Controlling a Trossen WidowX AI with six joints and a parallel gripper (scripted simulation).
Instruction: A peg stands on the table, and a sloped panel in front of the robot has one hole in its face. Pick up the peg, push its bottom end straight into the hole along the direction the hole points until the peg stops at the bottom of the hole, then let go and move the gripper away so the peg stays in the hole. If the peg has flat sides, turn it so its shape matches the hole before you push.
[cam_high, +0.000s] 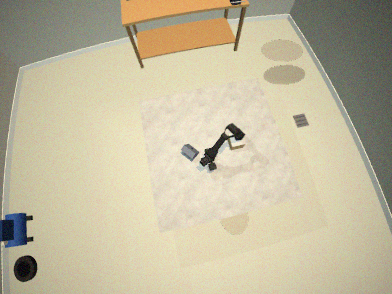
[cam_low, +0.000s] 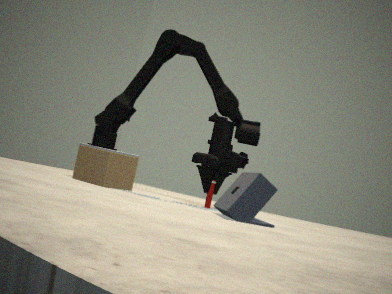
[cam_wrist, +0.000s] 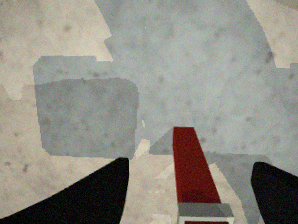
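My gripper tip is 16 cm short of the grey panel block, 12 cm to the left of it and 1 cm below it. The rest, counted from my gripper tip: peg 2 cm above.
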